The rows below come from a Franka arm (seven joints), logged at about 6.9 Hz.
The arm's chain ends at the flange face. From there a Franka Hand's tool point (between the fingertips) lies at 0.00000 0.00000 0.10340 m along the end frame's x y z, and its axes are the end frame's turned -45 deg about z.
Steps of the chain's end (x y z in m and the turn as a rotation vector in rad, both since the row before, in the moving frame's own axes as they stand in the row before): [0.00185 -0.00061 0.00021 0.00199 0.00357 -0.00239]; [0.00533 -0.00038 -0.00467 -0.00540 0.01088 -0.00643]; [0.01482 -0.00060 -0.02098 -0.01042 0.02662 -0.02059]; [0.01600 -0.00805 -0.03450 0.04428 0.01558 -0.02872]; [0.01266 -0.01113 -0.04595 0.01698 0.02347 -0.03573]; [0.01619 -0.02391 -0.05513 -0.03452 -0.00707 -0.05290]
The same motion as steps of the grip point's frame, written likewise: [0.00215 0.00099 0.00021 -0.00112 0.00393 -0.00239]; [0.00444 0.00469 -0.00468 -0.01151 0.00387 -0.00643]; [0.01212 0.01275 -0.02102 -0.02619 0.01146 -0.02059]; [0.02135 0.00346 -0.03461 0.02029 0.04233 -0.02872]; [0.01979 0.00150 -0.04599 -0.00459 0.02860 -0.03573]; [0.02537 -0.00337 -0.05519 -0.01941 -0.02941 -0.05290]
